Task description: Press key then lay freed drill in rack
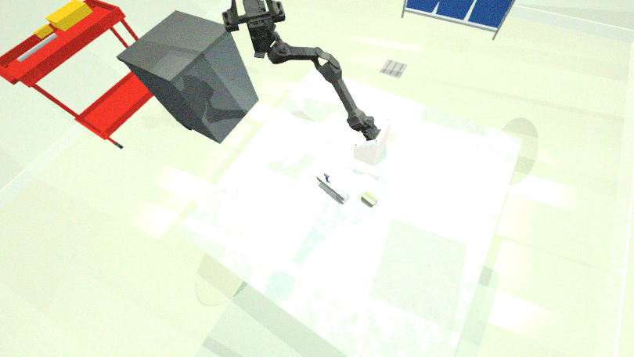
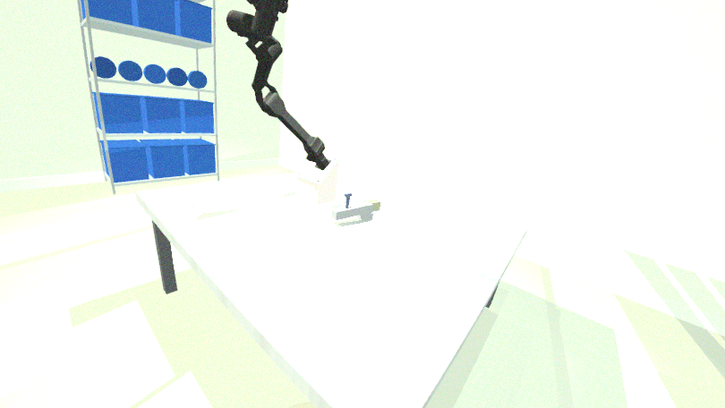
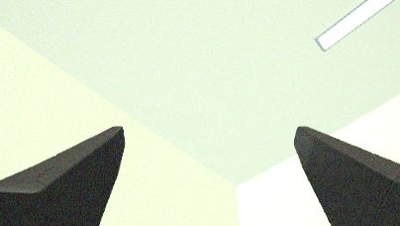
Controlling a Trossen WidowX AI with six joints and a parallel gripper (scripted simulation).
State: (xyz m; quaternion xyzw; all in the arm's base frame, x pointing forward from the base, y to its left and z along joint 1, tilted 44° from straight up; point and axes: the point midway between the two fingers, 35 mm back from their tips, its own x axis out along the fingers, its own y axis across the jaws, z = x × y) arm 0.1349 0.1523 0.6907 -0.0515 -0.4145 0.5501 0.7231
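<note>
Right now my gripper tip is 71 cm above the small blue key, 27 cm to the right of it and 10 cm short of it. Also, from my gripper tip: drill (75 cm below, 32 cm to the left, 11 cm ahead); then pale holder block (76 cm below, 30 cm to the left, 11 cm ahead); then olive block (78 cm below, 48 cm to the left, 7 cm ahead).
</note>
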